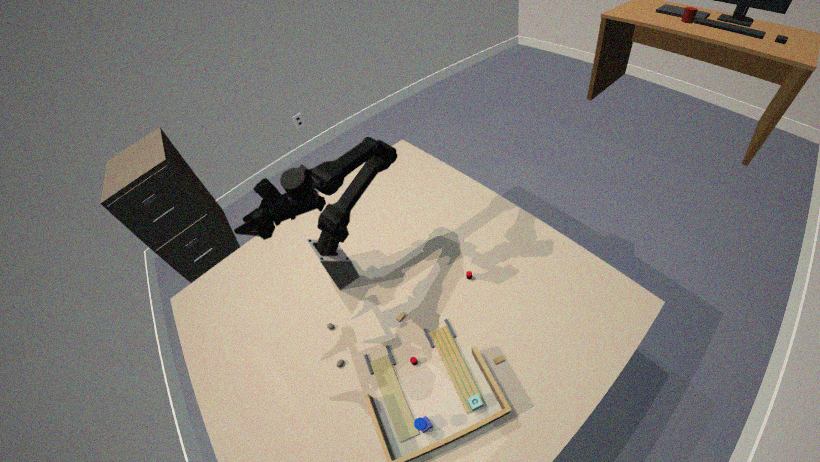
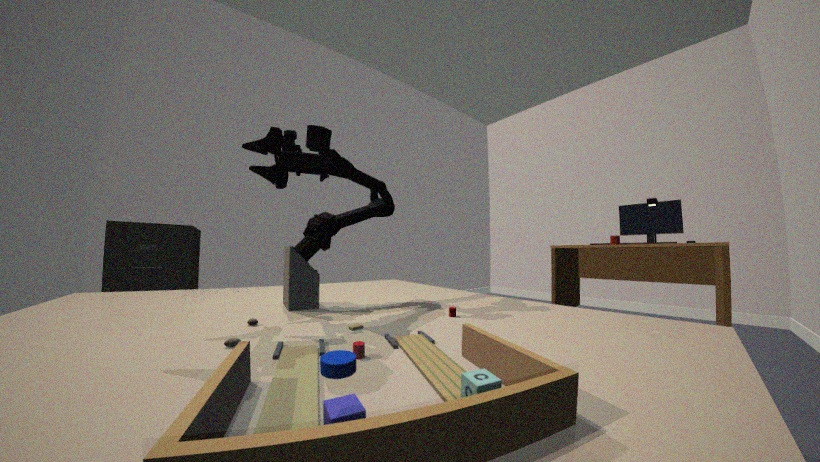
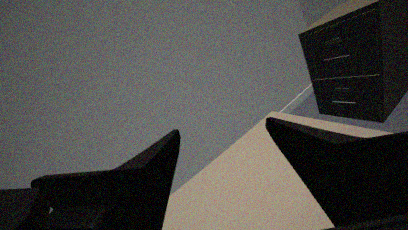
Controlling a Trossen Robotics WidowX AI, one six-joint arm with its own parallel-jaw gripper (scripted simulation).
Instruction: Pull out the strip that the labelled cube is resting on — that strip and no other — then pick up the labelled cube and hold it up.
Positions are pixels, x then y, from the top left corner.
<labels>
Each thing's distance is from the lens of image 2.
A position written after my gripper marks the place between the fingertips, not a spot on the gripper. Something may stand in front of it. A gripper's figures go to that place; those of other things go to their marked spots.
my gripper [image 2: 245,157]: 0.80 m
blue disc [image 2: 335,364]: 0.23 m
</labels>
